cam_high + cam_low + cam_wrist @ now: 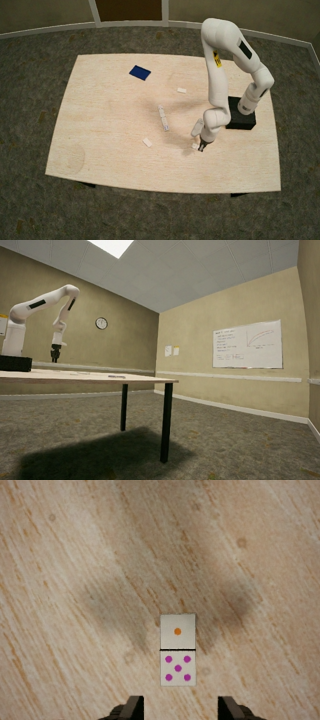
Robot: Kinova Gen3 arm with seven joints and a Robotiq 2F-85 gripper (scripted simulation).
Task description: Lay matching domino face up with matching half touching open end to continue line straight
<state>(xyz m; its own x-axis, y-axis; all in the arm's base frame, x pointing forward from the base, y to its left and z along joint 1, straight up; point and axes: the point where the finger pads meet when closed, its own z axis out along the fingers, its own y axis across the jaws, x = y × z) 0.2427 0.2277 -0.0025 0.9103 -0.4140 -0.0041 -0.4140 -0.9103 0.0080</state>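
Right now my hand is 9 cm above the white domino, 2 cm short of it and 1 cm to the left of it.
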